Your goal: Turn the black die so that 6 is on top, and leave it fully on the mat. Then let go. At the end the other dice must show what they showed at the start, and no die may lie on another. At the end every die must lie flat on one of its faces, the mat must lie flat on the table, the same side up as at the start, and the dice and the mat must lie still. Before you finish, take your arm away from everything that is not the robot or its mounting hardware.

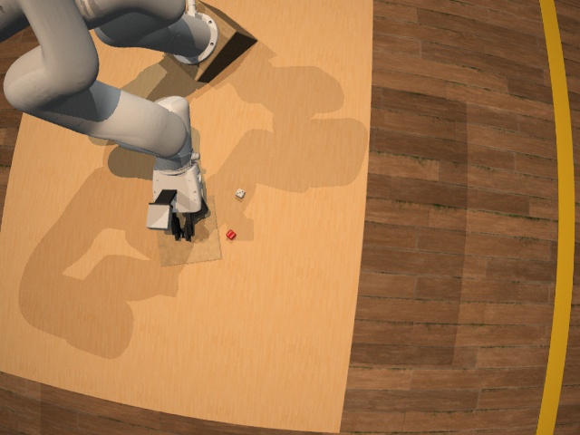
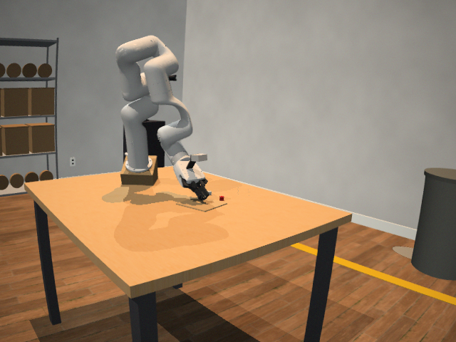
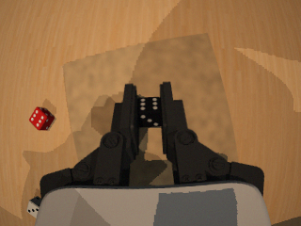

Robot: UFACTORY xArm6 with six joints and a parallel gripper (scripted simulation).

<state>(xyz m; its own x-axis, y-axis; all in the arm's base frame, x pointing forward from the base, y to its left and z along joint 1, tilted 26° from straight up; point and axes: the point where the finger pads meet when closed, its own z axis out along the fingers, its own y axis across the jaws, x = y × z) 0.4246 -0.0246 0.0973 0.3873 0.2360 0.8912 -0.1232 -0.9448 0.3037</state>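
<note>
The tan mat is 4 cm below my hand. From my hand the other things lie so: red die: 2 cm ahead, 10 cm to the left, 3 cm below; then black die: 1 cm ahead, 1 cm below; then white die: 7 cm behind, 13 cm to the left, 3 cm below.
</note>
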